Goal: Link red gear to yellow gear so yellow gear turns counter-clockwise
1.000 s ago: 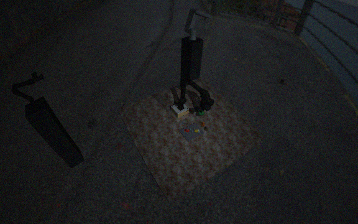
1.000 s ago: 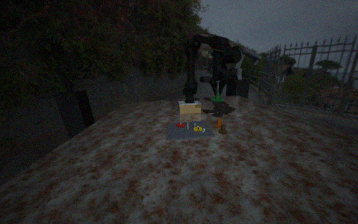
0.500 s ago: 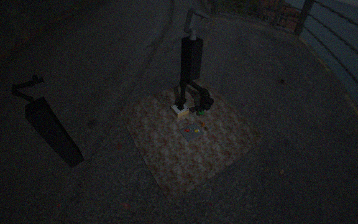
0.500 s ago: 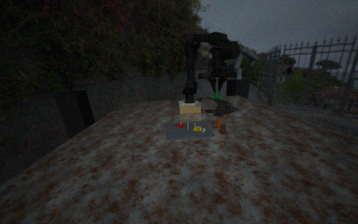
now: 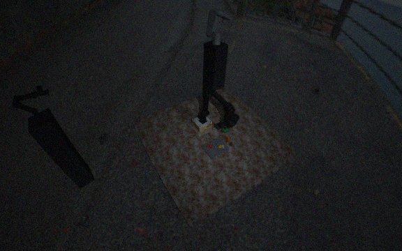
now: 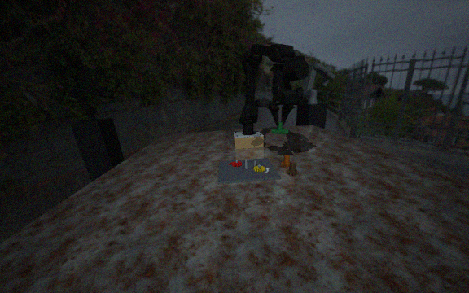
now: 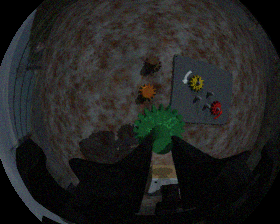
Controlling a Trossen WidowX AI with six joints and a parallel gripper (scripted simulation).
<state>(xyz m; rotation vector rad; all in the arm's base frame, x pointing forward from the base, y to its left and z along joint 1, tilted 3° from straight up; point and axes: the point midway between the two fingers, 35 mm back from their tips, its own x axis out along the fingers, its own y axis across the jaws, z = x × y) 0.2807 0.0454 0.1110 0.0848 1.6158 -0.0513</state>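
The yellow gear is 6 cm ahead of my gripper tip, 11 cm to the right of it and 14 cm below it. Round my gripper tip: orange gear 4 cm ahead, 2 cm to the left, 14 cm below; brown gear 10 cm ahead, 14 cm below; green gear 1 cm below.
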